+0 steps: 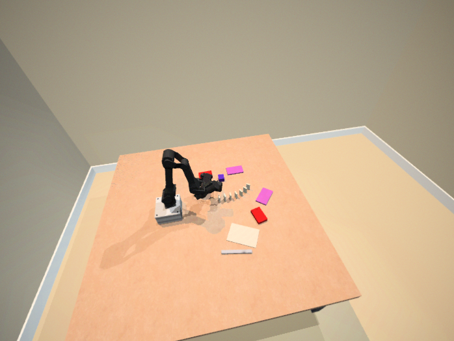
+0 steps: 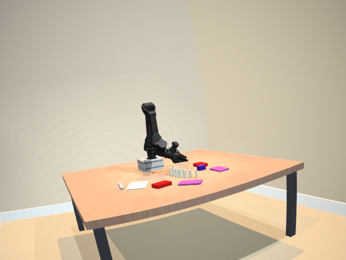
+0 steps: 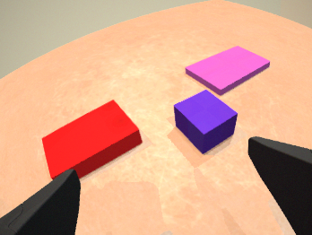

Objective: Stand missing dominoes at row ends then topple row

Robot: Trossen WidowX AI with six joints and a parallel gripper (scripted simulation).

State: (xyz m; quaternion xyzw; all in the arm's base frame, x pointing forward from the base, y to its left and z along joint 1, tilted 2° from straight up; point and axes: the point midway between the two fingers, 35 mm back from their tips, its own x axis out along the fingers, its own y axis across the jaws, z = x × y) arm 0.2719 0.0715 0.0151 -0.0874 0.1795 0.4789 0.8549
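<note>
Right now my gripper tip is 80 mm short of the purple block, 40 mm to the right of it and 60 mm above it. The rest, counted from my gripper tip: grey bar (10 mm behind, 490 mm to the right, 70 mm below); cream sheet (60 mm ahead, 410 mm to the right, 70 mm below).
</note>
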